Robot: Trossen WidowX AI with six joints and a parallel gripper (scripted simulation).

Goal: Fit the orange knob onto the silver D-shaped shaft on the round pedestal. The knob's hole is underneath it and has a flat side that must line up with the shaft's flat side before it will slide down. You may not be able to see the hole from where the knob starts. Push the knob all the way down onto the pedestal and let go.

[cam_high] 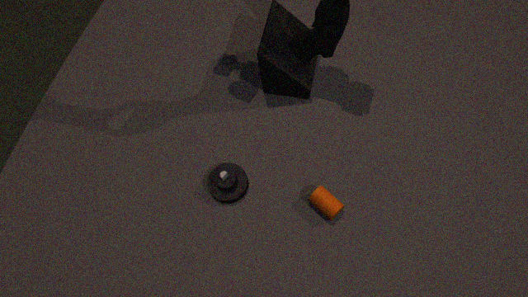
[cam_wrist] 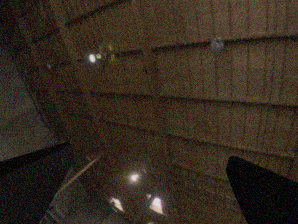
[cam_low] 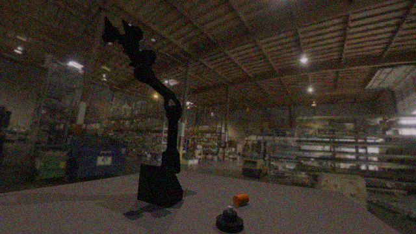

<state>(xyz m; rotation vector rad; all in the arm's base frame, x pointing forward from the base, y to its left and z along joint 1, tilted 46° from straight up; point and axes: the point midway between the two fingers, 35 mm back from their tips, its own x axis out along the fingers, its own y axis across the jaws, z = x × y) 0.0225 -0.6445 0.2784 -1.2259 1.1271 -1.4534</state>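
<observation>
My gripper tip is 720 mm above the orange knob, 430 mm to the right of it and 420 mm short of it. Round my gripper tip: round dark pedestal 710 mm below, 460 mm ahead, 240 mm to the left.
</observation>
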